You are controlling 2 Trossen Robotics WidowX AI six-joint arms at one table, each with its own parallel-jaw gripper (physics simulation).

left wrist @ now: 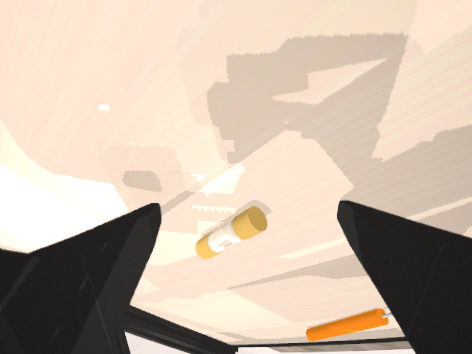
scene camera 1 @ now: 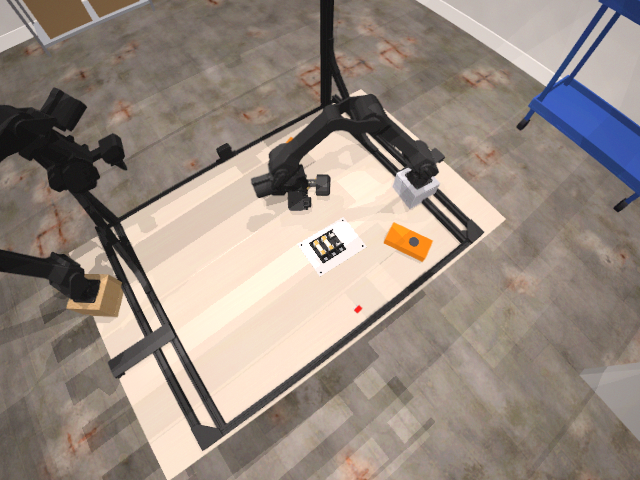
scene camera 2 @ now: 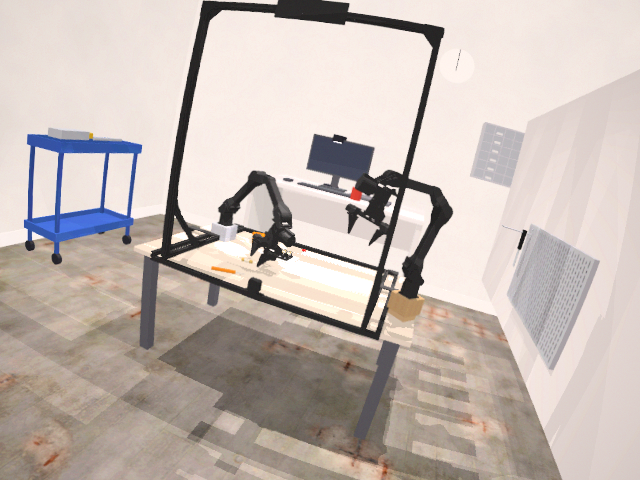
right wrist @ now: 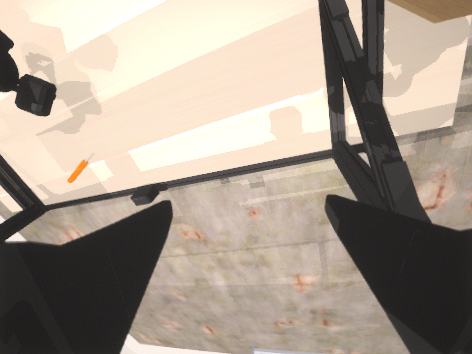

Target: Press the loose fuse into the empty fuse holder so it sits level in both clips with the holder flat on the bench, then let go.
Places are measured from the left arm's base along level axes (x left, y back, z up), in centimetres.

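Pixels of known places: left gripper, fingertip midpoint: [left wrist: 250,210] [scene camera 2: 253,261]; right gripper, fingertip midpoint: [scene camera 1: 111,176] [scene camera 2: 358,239] [right wrist: 249,204]; left arm's base, link origin: [scene camera 1: 418,178] [scene camera 2: 225,224]; right arm's base, link origin: [scene camera 1: 87,291] [scene camera 2: 408,295].
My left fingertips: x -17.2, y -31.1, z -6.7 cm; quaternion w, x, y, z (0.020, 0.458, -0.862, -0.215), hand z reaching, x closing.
Observation:
Ahead of a thing's pixels: the offset from my left fingertips to its top centre. "pt": to the spot under its first point.
The loose fuse {dx -1.6, dy +2.6, dz +0.5 cm} [left wrist: 231,233] [scene camera 2: 249,260], with gold caps and a white body, lies on the table in the left wrist view, below and between the fingertips and a little toward the left finger. My left gripper [left wrist: 250,210] [scene camera 2: 256,259] [scene camera 1: 311,193] is open and empty above the table, behind the holder in scene camera 1. The black fuse holder {dx +21.0, dy -2.4, dz +2.6 cm} [scene camera 1: 338,241] sits on a white board {pt dx +22.2, dy +4.6, dz -0.7 cm} [scene camera 1: 353,238]; two of its rows hold fuses and the row at the right looks empty. My right gripper [right wrist: 249,204] [scene camera 2: 360,237] is open and empty, high up and away from the holder.
An orange block {dx +31.9, dy +18.0, dz +2.5 cm} [scene camera 1: 400,238] with a dark round spot lies right of the board. A small red piece {dx +41.3, dy -6.0, dz -0.1 cm} [scene camera 1: 357,308] [scene camera 2: 303,250] lies near the frame's edge. An orange screwdriver {dx -19.3, dy +0.2, dz +0.4 cm} [left wrist: 347,325] [right wrist: 77,171] [scene camera 2: 223,269] lies beyond the fuse. Black frame rails border the table.

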